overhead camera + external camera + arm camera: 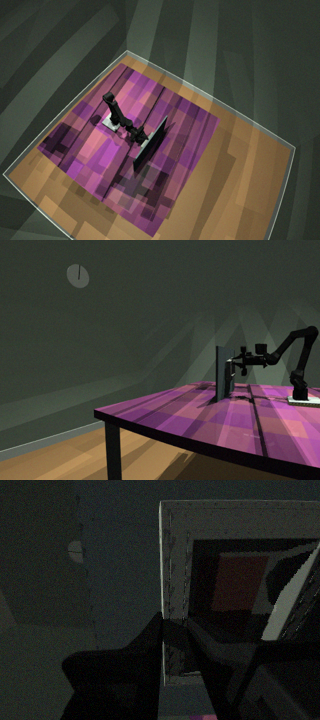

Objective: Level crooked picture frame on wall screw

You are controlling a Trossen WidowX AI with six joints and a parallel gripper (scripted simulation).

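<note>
My gripper tip is 1 cm to the left of the picture frame and 5 cm above it. Also, from my gripper tip: wall panel 2 cm ahead, 7 cm below.
</note>
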